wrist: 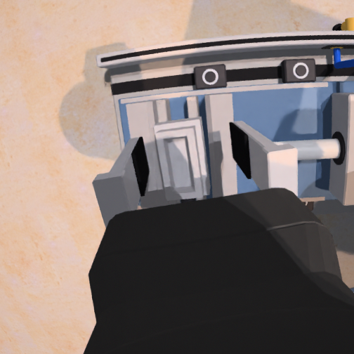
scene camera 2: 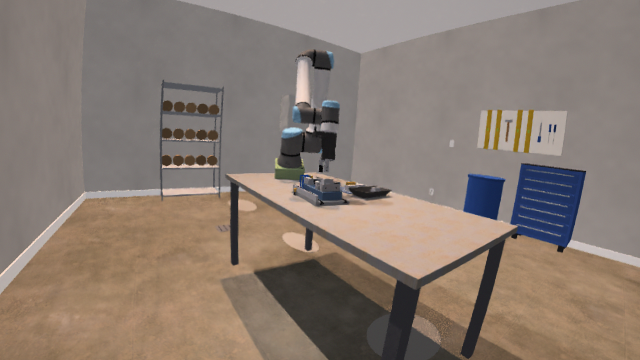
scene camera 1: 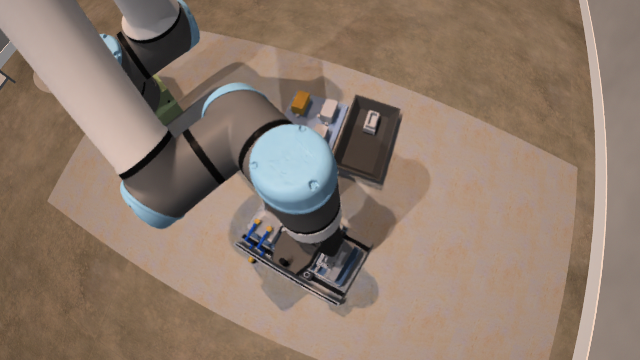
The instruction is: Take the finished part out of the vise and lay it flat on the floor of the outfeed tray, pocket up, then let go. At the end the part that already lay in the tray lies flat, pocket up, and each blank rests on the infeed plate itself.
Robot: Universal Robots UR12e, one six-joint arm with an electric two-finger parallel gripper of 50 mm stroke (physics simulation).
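Frame: origin at the arm's base, x back, y right, z up, level; millimetres.
Where they show: gripper, fingertip midpoint: (scene camera 2: 323, 172) (scene camera 1: 319, 258); arm's base at its link origin: (scene camera 2: 289, 163).
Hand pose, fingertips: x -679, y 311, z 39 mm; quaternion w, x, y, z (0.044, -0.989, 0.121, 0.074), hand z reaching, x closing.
Things, the pixels of their top centre, and the offset from my fingertips.
- vise at its top centre: (scene camera 1: 302, 241) (scene camera 2: 320, 180) dz -50, dx +50, dy -34 mm
- part at its top centre: (scene camera 1: 372, 118) dz -102, dx -55, dy -417 mm
- orange blank at its top centre: (scene camera 1: 300, 99) dz -105, dx +161, dy -435 mm
- infeed plate at its top centre: (scene camera 1: 310, 122) dz -141, dx +118, dy -384 mm
- long rail at its top centre: (scene camera 1: 284, 274) (scene camera 2: 304, 189) dz -99, dx +76, dy +51 mm
The finished part (wrist: 181, 160) is a pale block between the vise jaws, pocket up; a narrow gap shows on its right side. The vise (scene camera 1: 352, 267) (scene camera 2: 326, 194) (wrist: 220, 125) is grey and blue. My gripper (wrist: 188, 147) (scene camera 2: 324, 168) is open and empty above the vise, one finger left of the part and the other right of it, over the right jaw. In scene camera 1 the arm mostly hides the fingers. The outfeed tray (scene camera 1: 366, 156) (scene camera 2: 371, 193) is dark; a part (scene camera 1: 371, 122) lies in its far half, pocket up. An orange blank (scene camera 1: 300, 102) and two pale blanks (scene camera 1: 328, 111) (scene camera 1: 321, 131) are on the infeed plate (scene camera 1: 314, 111).
Blue levers (scene camera 1: 251, 234) with yellow ends stand at the other end of the vise's base. A long rail (wrist: 215, 49) (scene camera 1: 290, 275) runs along the base's side. The tray stands beside the infeed plate, and my arm covers part of that plate in scene camera 1.
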